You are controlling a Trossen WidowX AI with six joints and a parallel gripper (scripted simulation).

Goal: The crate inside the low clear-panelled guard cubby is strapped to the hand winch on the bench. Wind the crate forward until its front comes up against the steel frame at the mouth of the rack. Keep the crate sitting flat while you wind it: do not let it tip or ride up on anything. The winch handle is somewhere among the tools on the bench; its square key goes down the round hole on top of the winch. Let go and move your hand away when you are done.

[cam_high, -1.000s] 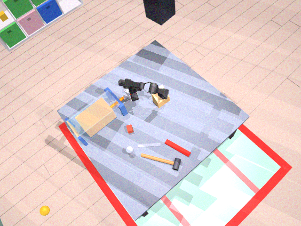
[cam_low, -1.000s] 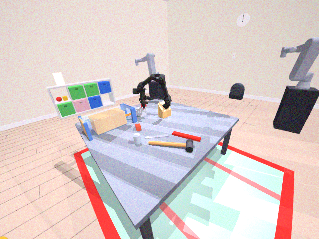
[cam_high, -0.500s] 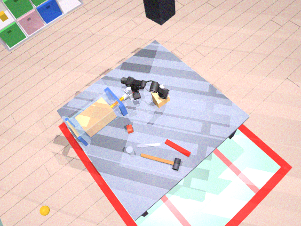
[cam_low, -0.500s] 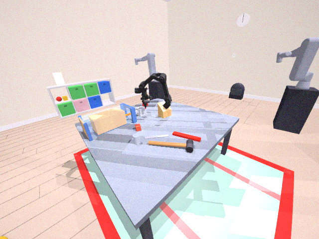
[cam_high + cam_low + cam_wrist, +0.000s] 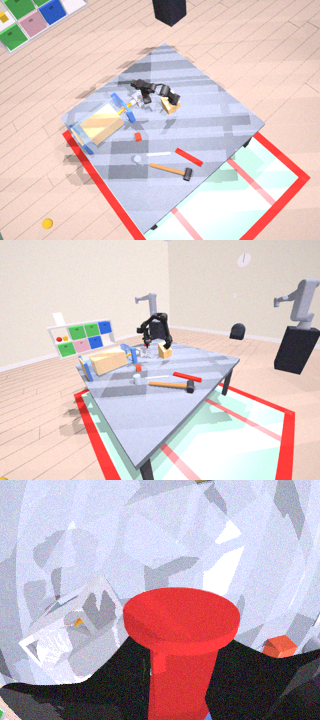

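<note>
My gripper tip is 40 mm to the left of the white crank handle and 10 mm above it. From my gripper tip the other things lie so: white bar: 380 mm to the left, 270 mm ahead, 110 mm below; red knob: 20 mm above; white winch: 110 mm to the right, 80 mm below, 10 mm behind.
</note>
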